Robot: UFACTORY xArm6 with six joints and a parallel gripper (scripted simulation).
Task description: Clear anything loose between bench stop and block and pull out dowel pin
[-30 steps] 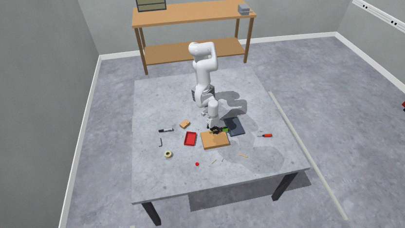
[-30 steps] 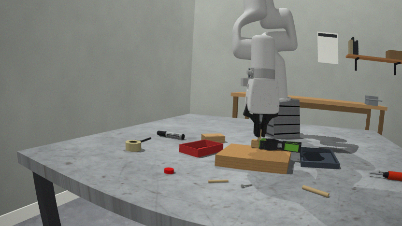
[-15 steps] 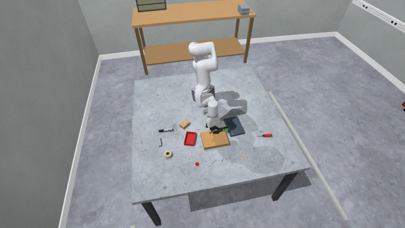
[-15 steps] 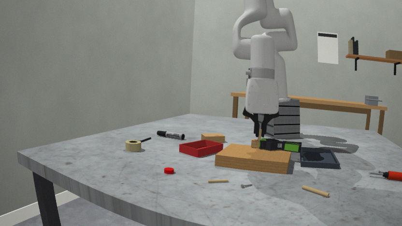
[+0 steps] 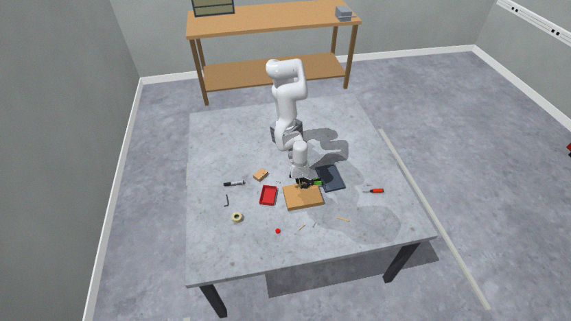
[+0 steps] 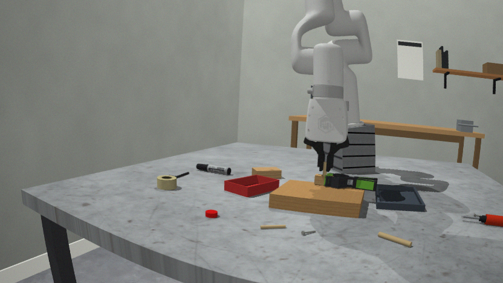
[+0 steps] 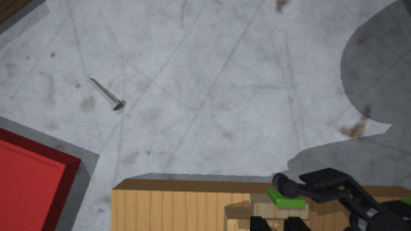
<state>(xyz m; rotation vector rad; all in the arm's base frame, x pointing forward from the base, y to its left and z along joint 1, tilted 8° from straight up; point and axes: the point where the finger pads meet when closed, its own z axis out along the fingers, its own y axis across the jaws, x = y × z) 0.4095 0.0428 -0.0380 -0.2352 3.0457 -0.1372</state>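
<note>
My hand is 20 mm above the dowel pin. From my hand the other things lie so: red tray 40 mm ahead, 180 mm to the right, 80 mm below; then bench board 50 mm ahead, 10 mm to the left, 60 mm below; then wooden block 50 mm below.
</note>
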